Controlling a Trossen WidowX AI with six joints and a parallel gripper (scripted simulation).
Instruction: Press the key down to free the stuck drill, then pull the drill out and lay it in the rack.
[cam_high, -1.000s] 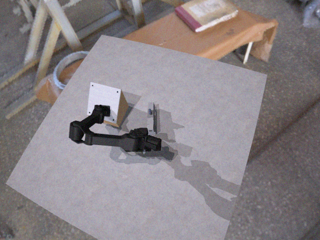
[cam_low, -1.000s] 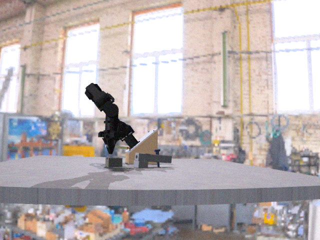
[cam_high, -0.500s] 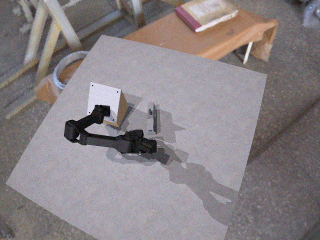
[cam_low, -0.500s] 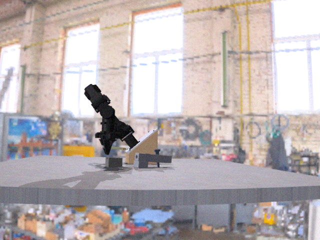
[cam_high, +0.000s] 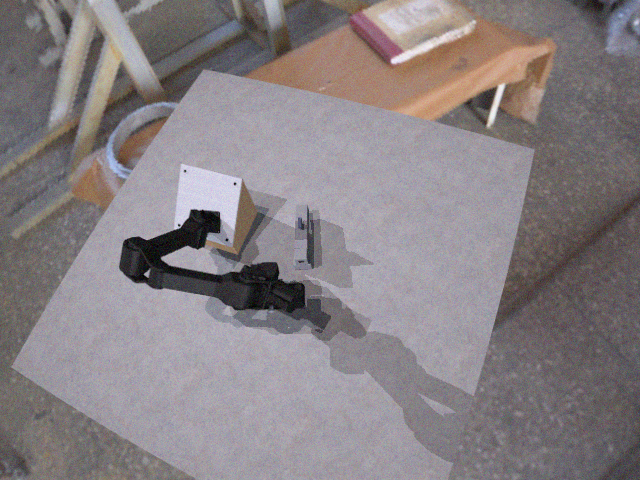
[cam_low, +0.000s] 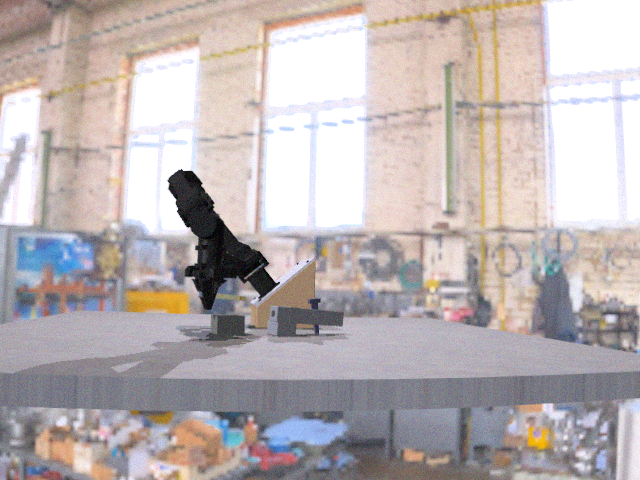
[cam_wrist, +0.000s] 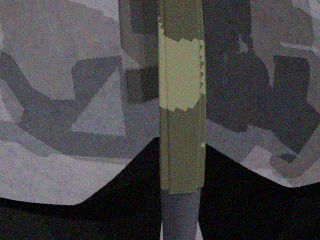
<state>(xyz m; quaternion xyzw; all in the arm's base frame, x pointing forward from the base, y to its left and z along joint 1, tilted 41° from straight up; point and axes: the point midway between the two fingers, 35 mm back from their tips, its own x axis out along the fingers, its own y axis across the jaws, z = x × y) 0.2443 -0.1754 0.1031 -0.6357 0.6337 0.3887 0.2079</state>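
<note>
Right now my gripper tip is 1 cm past the rack, 5 cm to the right of it and 4 cm above it. Round my gripper tip: drill 1 cm behind, 4 cm to the left, 3 cm above; blue key 1 cm ahead, 25 cm to the left.
</note>
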